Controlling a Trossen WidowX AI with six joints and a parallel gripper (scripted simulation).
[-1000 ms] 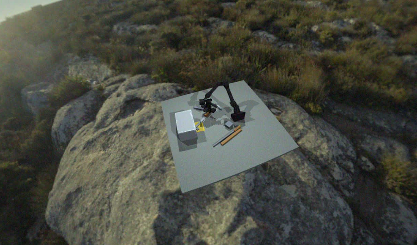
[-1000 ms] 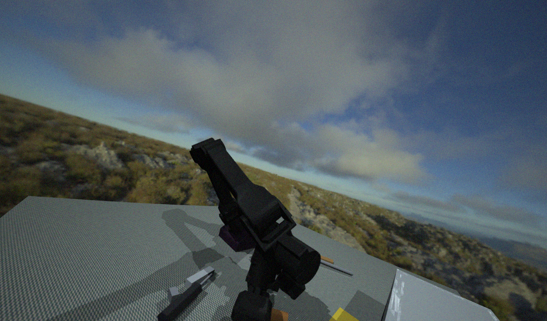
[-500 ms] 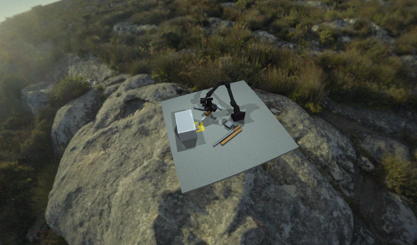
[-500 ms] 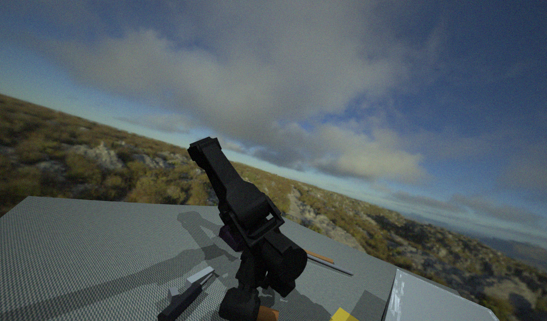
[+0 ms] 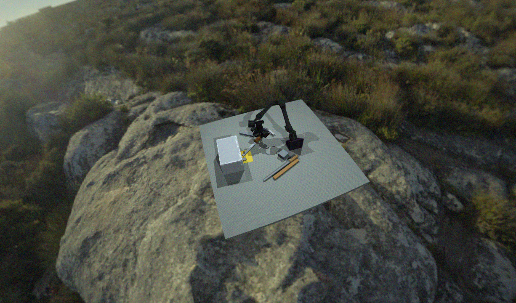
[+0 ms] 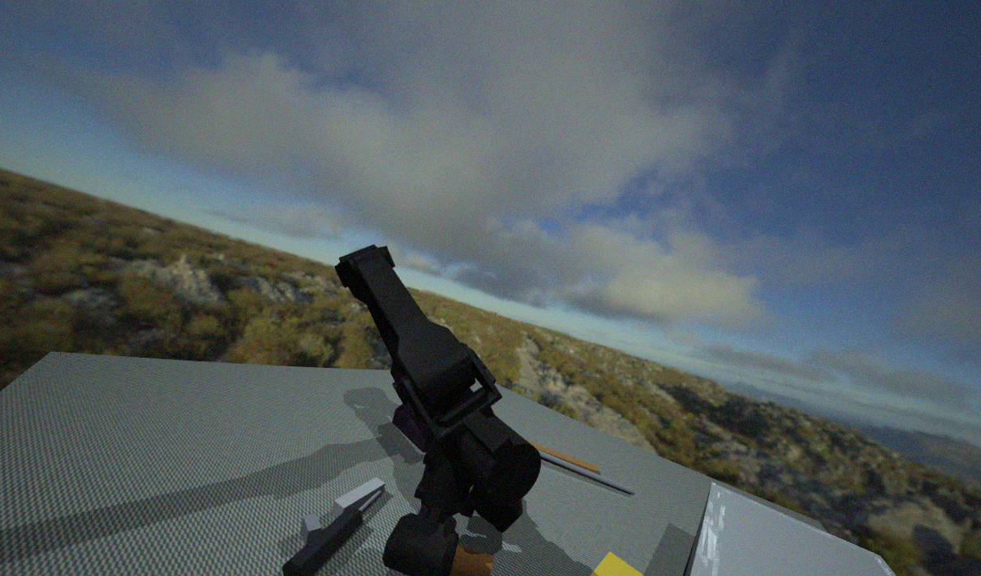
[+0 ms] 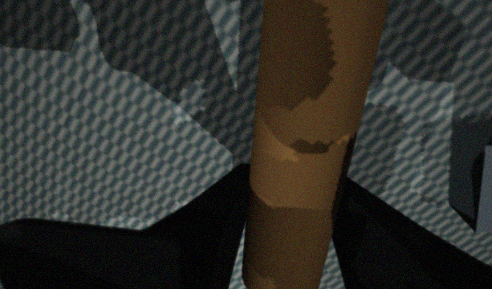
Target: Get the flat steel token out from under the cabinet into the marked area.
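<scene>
The small grey cube is 11 cm behind my gripper tip and 9 cm to the right of it. Round my gripper tip: grey bar: 13 cm behind, 1 cm to the right; grey block: 30 cm to the left, 11 cm behind, 1 cm above; wooden stick: 45 cm to the left, 6 cm behind.
</scene>
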